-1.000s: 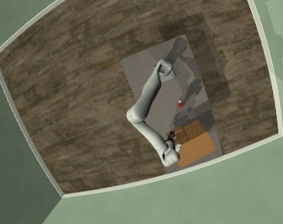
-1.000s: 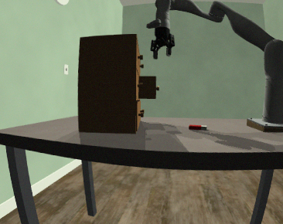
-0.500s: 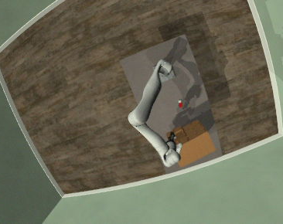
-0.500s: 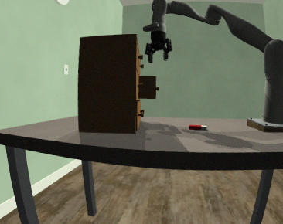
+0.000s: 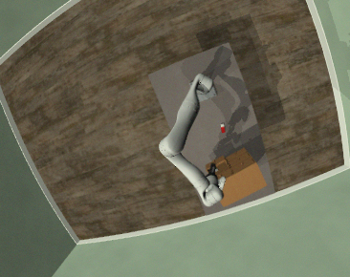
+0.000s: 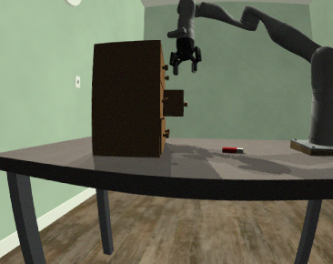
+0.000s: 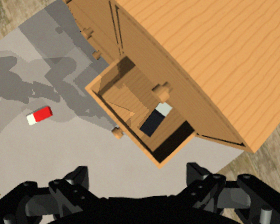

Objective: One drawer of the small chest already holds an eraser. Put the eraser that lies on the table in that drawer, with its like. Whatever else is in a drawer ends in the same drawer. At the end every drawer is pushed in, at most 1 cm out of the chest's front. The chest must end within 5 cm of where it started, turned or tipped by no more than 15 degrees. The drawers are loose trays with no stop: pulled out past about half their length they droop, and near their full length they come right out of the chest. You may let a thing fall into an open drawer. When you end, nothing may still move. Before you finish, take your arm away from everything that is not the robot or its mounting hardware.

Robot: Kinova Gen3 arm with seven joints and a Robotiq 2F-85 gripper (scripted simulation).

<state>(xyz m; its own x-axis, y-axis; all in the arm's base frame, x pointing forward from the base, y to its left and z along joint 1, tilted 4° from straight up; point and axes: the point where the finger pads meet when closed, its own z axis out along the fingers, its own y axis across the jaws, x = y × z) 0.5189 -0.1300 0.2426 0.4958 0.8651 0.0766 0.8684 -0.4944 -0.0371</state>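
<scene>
Right now my hand is 180 mm past the red eraser, 170 mm to the right of it and 280 mm above it. The rest, counted from my hand: dark eraser: 60 mm ahead, 30 mm to the left, 170 mm below.
</scene>
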